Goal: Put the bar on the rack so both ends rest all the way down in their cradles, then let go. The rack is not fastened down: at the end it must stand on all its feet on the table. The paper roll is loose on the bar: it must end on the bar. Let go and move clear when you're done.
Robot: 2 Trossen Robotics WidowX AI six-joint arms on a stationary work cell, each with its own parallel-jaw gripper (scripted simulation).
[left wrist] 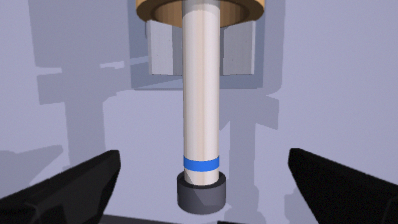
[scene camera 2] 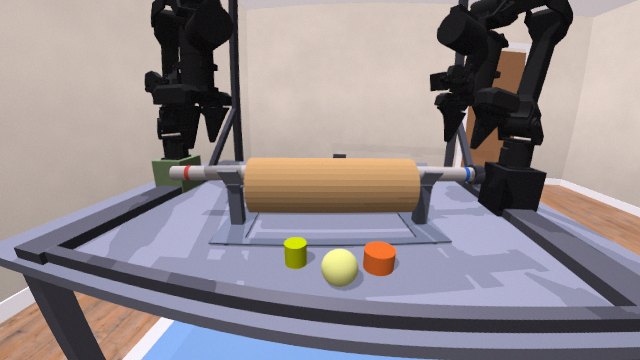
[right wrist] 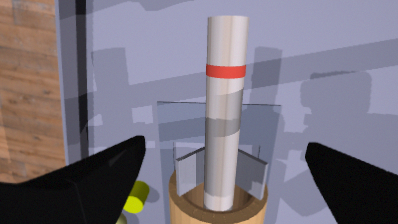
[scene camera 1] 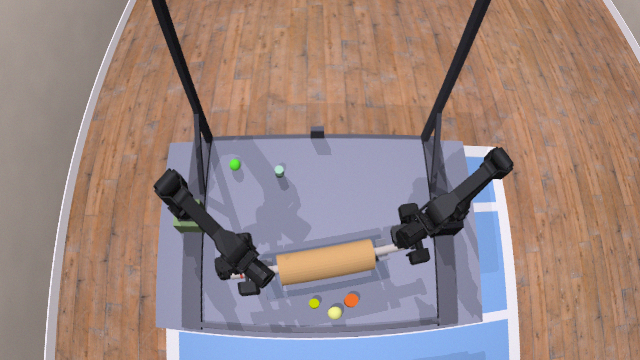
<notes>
In view: my left gripper (scene camera 2: 458,145), my right gripper (scene camera 2: 202,145), a pale yellow ball (scene camera 2: 339,267), an orange cylinder (scene camera 2: 379,257) and a tan paper roll (scene camera 2: 271,185).
The tan paper roll also shows in scene camera 1 (scene camera 1: 305,266). My left gripper is seen too in the left wrist view (left wrist: 205,156) and in scene camera 1 (scene camera 1: 403,242). My right gripper is seen too in the right wrist view (right wrist: 224,146). The left wrist view does not show the pale yellow ball: it is out of frame. The left wrist view misses the orange cylinder: it is out of frame.
</notes>
